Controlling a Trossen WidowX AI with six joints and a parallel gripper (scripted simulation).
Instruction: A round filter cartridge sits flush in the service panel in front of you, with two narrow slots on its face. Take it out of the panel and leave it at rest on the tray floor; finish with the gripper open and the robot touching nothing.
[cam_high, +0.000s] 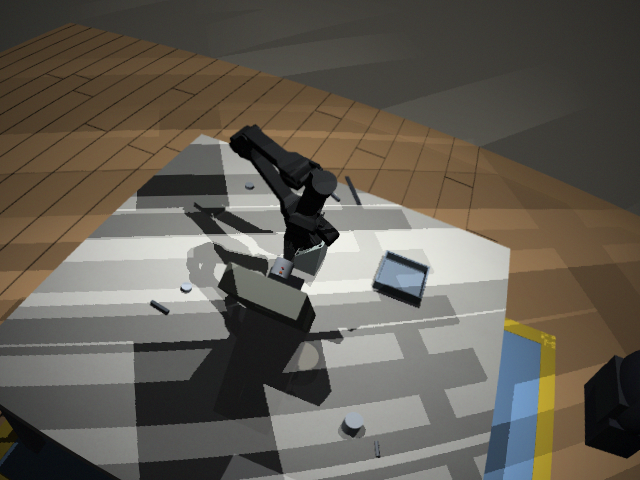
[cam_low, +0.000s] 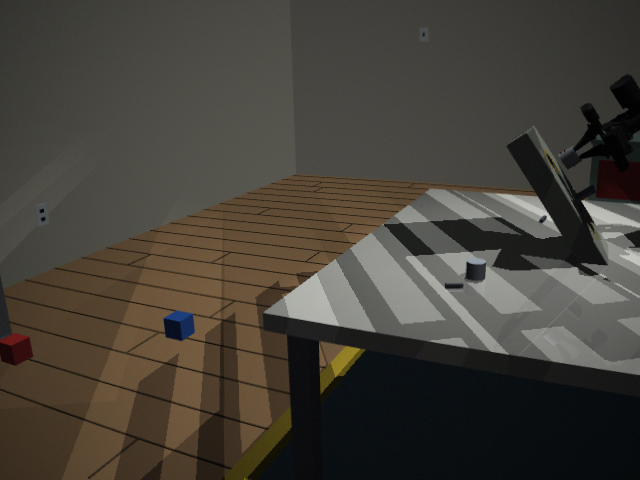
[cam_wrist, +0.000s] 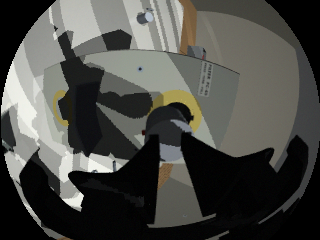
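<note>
The round filter cartridge lies 10 mm ahead of my gripper tip and 10 mm below it. From my gripper tip the other things lie so: grey service panel (30 mm ahead, 100 mm below); then blue-grey tray (350 mm behind, 300 mm to the left, 250 mm below).
</note>
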